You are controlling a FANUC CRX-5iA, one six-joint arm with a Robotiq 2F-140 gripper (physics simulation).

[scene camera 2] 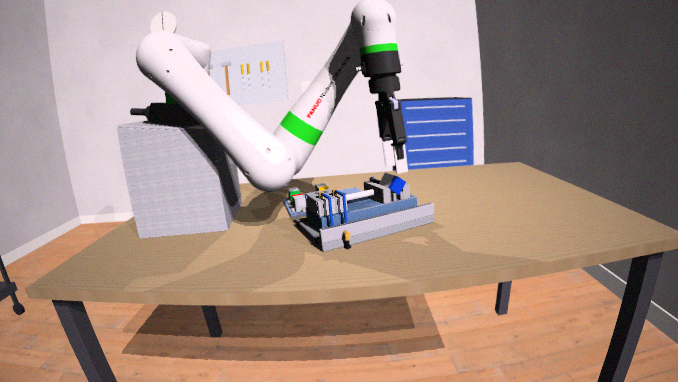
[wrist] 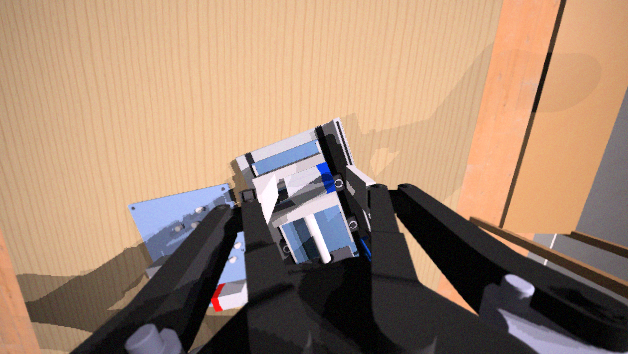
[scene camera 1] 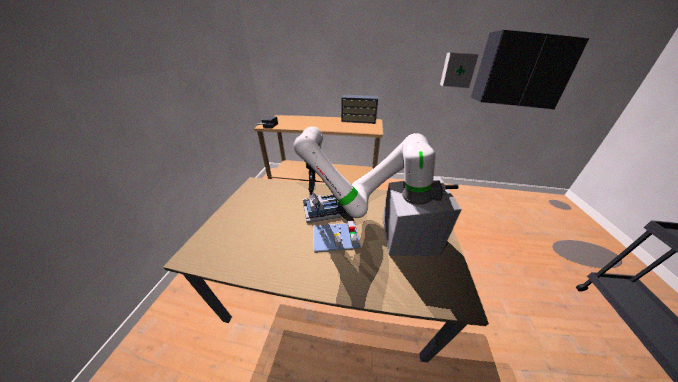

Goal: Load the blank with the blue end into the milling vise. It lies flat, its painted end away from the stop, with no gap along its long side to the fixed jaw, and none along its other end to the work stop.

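The blank with the blue end (scene camera 2: pixel 397 184) (wrist: pixel 326 177) sits in the milling vise (scene camera 2: pixel 382 206) (wrist: pixel 285 158) between the two jaws. It is rolled about its long axis and stands proud of the jaw tops, not flat. Its blue end points away from the dark stop rod (wrist: pixel 248 195). Contact with the stop cannot be made out. My gripper (scene camera 1: pixel 311 192) (scene camera 2: pixel 395 163) (wrist: pixel 311 180) is partly open and empty. It points down just above the blank, with one finger toward each end. The fingers hide part of the vise in the wrist view.
A blue plate (scene camera 1: pixel 322 246) (wrist: pixel 150 220) with pins lies beside the vise and bears blanks with red (scene camera 1: pixel 351 228) (wrist: pixel 217 297), green (scene camera 1: pixel 353 233) (scene camera 2: pixel 294 193) and yellow (scene camera 1: pixel 337 234) (scene camera 2: pixel 322 188) ends. A long rail (scene camera 2: pixel 377 226) runs along the vise. The robot's pedestal (scene camera 1: pixel 422 225) (scene camera 2: pixel 175 185) stands on the table.
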